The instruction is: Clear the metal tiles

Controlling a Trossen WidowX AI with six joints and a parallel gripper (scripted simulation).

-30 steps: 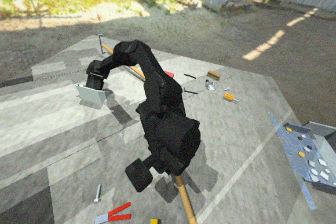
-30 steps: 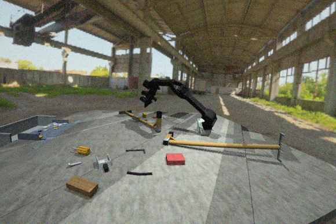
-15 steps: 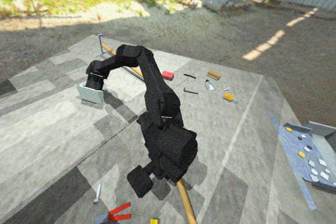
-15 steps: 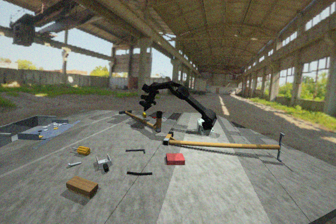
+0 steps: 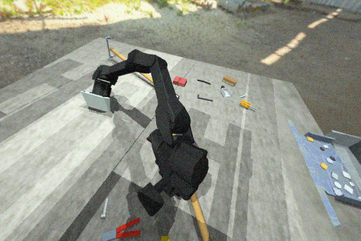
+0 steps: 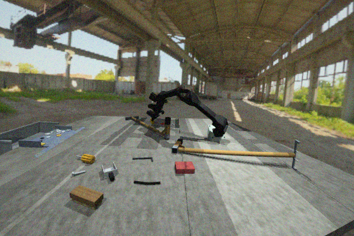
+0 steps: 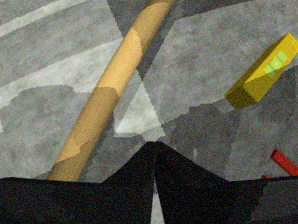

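The long scraper lies 50 mm ahead of my gripper tip, 20 mm to the left of it and 10 mm above it. The rest, counted from my gripper tip: red block 610 mm to the left, 100 mm behind, 40 mm below; then yellow level block 130 mm to the right, 30 mm below, 10 mm behind; then yellow screwdriver 520 mm to the left, 310 mm ahead, 40 mm below.
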